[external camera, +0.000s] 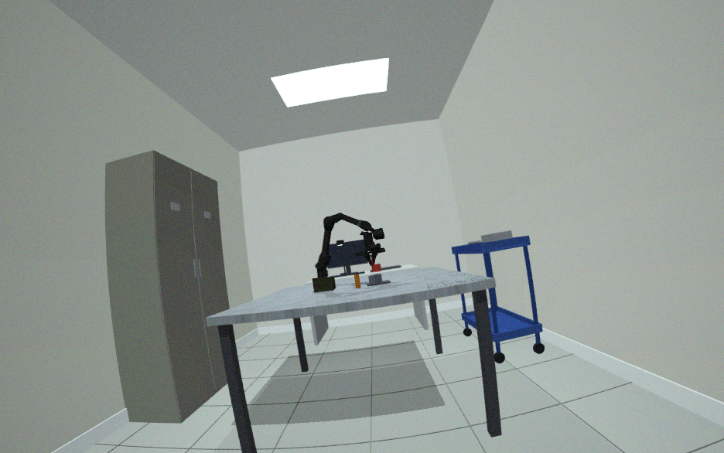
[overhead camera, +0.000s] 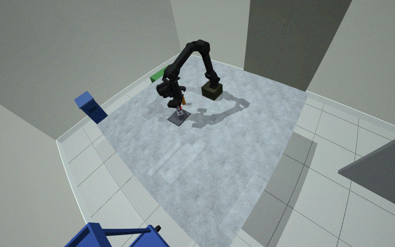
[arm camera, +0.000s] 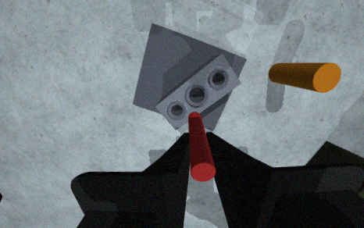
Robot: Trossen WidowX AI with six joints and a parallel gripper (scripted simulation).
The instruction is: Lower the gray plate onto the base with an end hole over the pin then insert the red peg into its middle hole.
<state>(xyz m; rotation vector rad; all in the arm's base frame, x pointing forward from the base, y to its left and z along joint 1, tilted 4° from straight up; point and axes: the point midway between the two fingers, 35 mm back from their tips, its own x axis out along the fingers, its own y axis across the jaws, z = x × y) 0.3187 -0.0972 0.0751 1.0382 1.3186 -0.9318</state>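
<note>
Right now my gripper tip is 2 cm to the left of the gray plate and 7 cm above it. Also, from my gripper tip: orange cylinder: 11 cm behind, 8 cm to the right, 8 cm below; red peg: right at my gripper tip; flat square base: 2 cm ahead, 1 cm to the right, 11 cm below.
</note>
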